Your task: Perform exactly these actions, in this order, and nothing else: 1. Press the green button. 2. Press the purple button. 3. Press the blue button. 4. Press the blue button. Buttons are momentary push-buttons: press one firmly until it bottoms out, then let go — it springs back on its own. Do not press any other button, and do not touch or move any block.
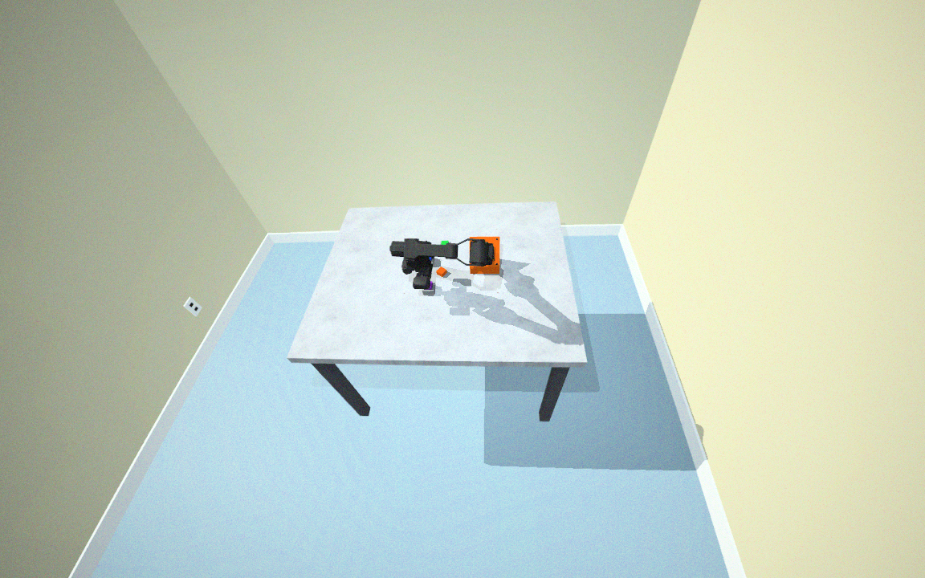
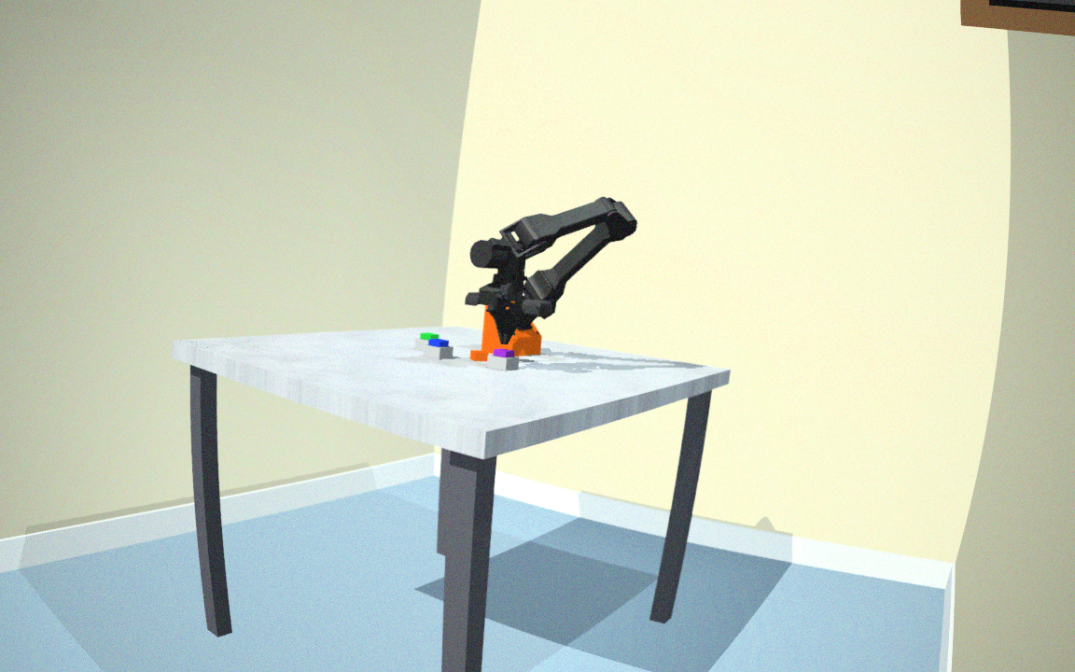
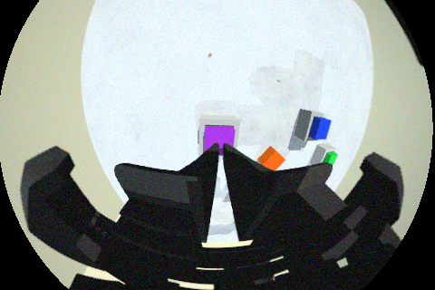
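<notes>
My gripper tip is now 20 mm above the purple button. Round my gripper tip: small orange block 50 mm behind, 90 mm to the right, 40 mm below; blue button 20 mm ahead, 160 mm to the right, 20 mm below; green button 50 mm behind, 240 mm to the right, 20 mm below.
</notes>
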